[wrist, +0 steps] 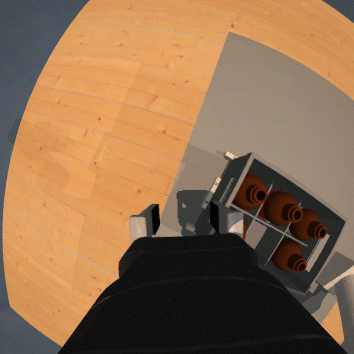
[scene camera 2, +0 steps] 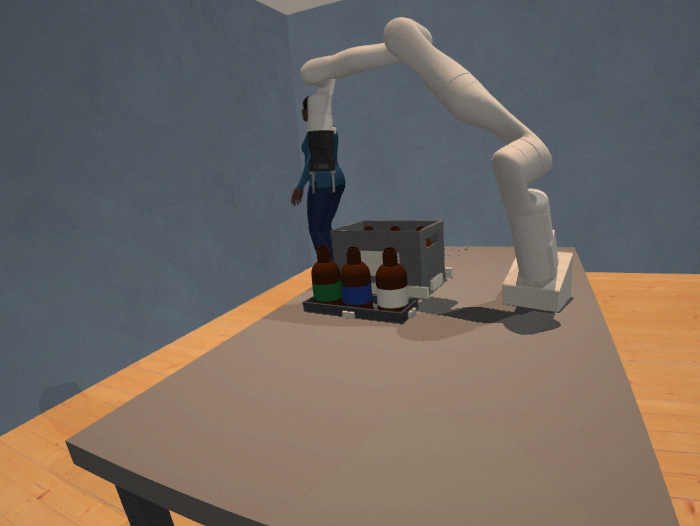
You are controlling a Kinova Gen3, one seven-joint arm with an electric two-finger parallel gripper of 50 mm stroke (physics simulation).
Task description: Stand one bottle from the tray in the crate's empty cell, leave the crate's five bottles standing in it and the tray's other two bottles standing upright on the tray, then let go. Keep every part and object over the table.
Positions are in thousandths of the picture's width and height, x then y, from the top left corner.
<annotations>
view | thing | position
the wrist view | my gripper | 521, 603
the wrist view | white-labelled bottle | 871, 640
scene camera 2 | my gripper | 464, 366
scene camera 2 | green-labelled bottle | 465, 520
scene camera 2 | white-labelled bottle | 559, 529
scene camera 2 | blue-labelled bottle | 508, 524
</annotations>
